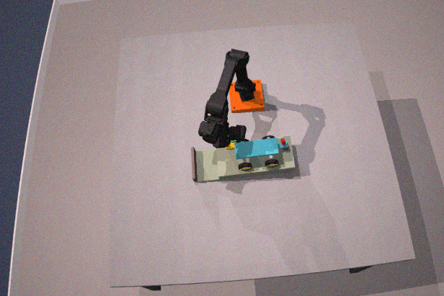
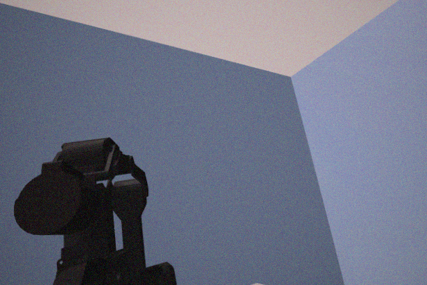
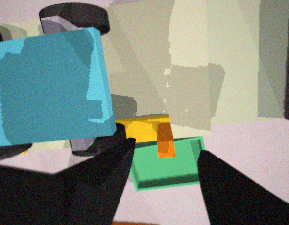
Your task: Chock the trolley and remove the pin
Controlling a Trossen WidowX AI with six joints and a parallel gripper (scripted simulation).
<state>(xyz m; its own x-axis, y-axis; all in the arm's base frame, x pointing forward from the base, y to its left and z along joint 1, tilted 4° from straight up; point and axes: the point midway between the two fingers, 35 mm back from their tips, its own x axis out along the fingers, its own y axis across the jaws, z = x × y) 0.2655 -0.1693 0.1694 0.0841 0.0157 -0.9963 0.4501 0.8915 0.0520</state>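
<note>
Now: gripper tip 70 mm short of the red-headed stop pin, 240 mm to the right of it and 30 mm above it. Also, from my gripper tip: green tray (90 mm behind, 40 mm to the left, 170 mm below); then blue trolley (70 mm ahead, 120 mm to the left, 40 mm below); then yellow chock (10 mm behind, 30 mm to the left, 70 mm below).
</note>
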